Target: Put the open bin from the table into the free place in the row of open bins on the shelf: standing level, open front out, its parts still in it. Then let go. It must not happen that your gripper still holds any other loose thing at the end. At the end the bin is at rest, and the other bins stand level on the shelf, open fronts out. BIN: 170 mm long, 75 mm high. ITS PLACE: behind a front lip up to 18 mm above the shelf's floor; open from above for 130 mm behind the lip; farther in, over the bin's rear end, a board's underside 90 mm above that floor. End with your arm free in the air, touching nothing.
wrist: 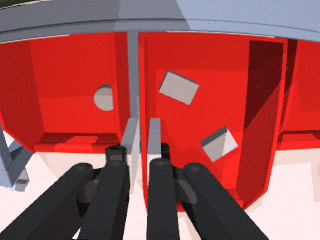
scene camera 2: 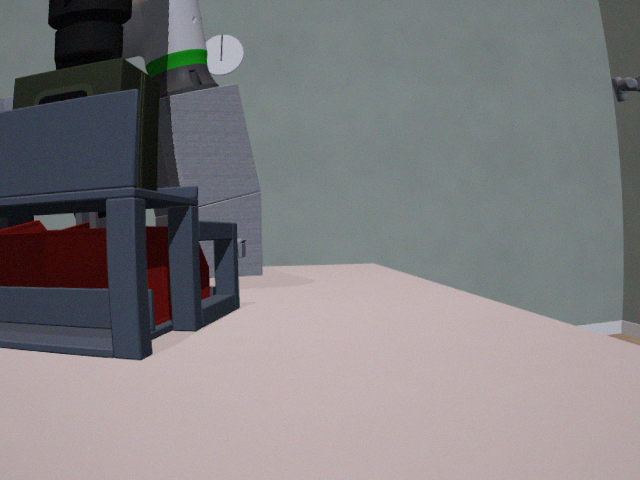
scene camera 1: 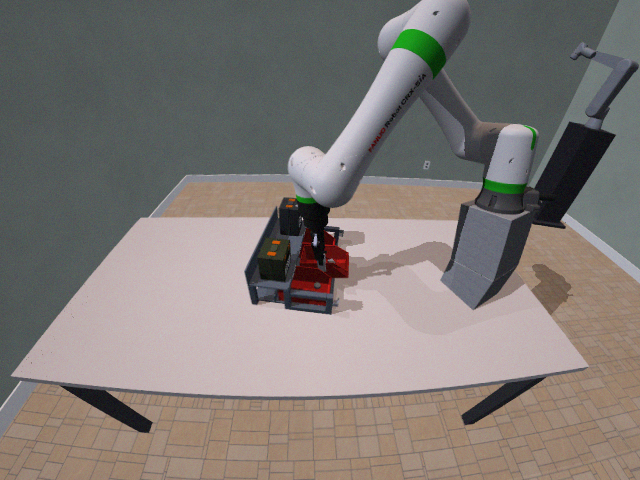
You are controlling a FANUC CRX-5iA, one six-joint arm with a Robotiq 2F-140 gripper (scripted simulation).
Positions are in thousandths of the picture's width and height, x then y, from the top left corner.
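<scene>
You'd see the gripper (scene camera 1: 504, 561) (wrist: 452, 556) here. There's a red open bin (scene camera 1: 534, 561), and there's a red open bin (scene camera 2: 116, 539). A shelf's upper board (scene camera 1: 460, 501) is in sight too.
</scene>
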